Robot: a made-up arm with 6 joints.
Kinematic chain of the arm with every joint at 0, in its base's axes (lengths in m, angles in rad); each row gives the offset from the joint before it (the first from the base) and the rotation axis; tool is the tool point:
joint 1: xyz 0 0 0.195 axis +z
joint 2: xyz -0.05 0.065 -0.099 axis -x
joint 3: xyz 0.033 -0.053 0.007 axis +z
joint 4: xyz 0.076 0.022 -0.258 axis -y
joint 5: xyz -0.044 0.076 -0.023 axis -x
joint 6: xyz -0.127 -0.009 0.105 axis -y
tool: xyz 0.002 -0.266 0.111
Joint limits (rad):
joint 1: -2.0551..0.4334
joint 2: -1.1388..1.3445
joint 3: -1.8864..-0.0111
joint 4: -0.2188..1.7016
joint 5: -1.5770..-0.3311
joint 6: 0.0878..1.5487
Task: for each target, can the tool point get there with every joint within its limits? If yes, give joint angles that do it. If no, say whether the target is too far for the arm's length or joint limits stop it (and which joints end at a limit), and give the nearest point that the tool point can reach.
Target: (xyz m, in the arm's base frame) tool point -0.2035 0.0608 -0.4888
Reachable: yes | joints -1.2656 -0.0987 -1.2860 1.3349 -1.1062 1.0886
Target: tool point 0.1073 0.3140 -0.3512
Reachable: yes | joints -1.1495 -0.6433 -0.5918 0.4076 -0.7118 1.3298
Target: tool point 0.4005 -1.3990 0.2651
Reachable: no: too far | nearest point 0.1673 -0.6030 0.1728 | short by 0.835 m
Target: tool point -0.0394 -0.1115 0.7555
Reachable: no: joint limits stop it (at a limit: joint 2, joint 3, joint 4, joint 6) | nearest point -0.0533 -0.1508 0.3462 | short by 0.411 m
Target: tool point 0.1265 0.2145 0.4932
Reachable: no: joint limits stop it (at a limit: joint 1, joint 2, joint 4, joint 5) | nearest point -0.0298 0.1998 0.3315 | short by 0.225 m
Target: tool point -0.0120 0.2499 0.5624
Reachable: no: joint limits stop it (at a limit: joint 1, joint 2, joint 3, joint 4) | nearest point -0.0557 0.2012 0.3408 | short by 0.231 m
